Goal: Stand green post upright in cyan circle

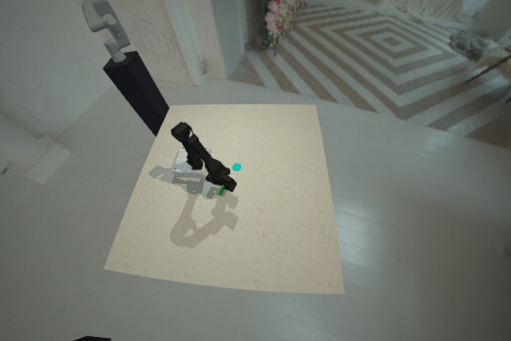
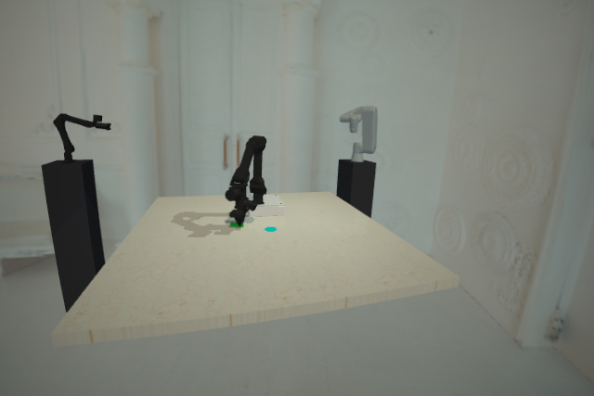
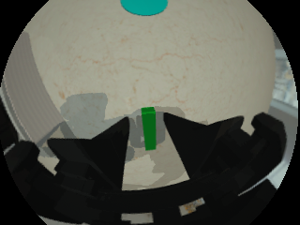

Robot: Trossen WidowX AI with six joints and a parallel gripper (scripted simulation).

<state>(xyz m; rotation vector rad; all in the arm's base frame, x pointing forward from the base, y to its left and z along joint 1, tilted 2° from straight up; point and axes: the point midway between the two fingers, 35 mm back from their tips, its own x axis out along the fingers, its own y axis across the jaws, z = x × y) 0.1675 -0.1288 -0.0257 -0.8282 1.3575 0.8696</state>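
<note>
The cyan circle is 8 cm ahead of my gripper tip, 14 cm to the left of it and 1 cm below it. Also, from my gripper tip: green post (1 cm behind, 2 cm to the right).
</note>
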